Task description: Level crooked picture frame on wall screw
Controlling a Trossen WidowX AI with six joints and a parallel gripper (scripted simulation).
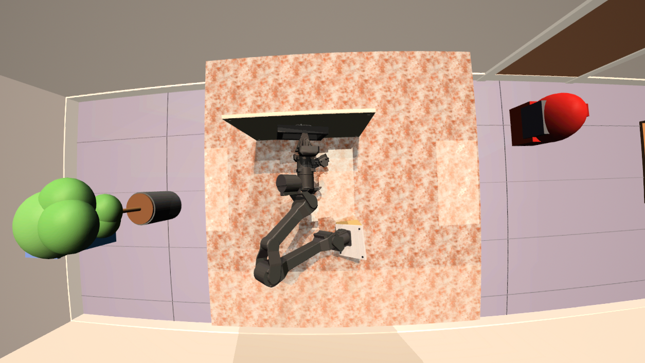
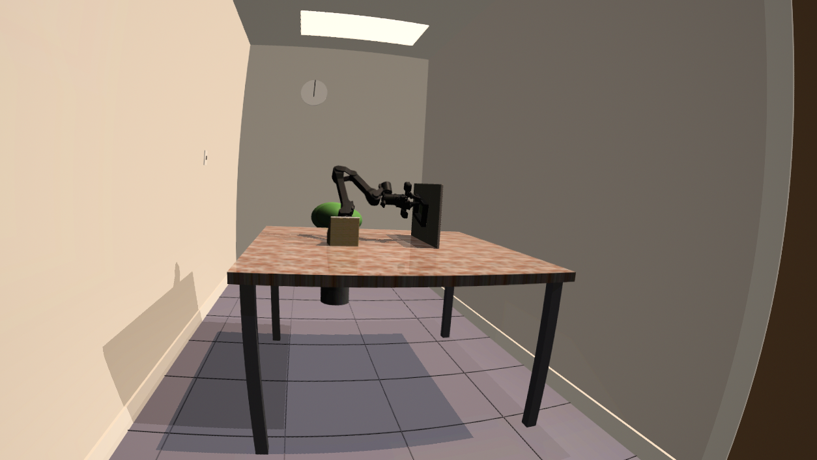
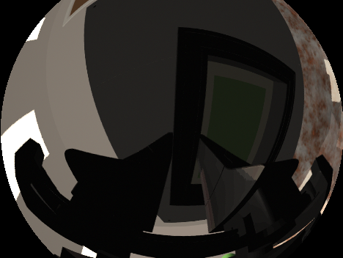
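The picture frame is 5 cm below my gripper tip, 2 cm to the left of it and 1 cm ahead of it. Round my gripper tip: wall panel 6 cm below, 2 cm ahead, 1 cm to the left.
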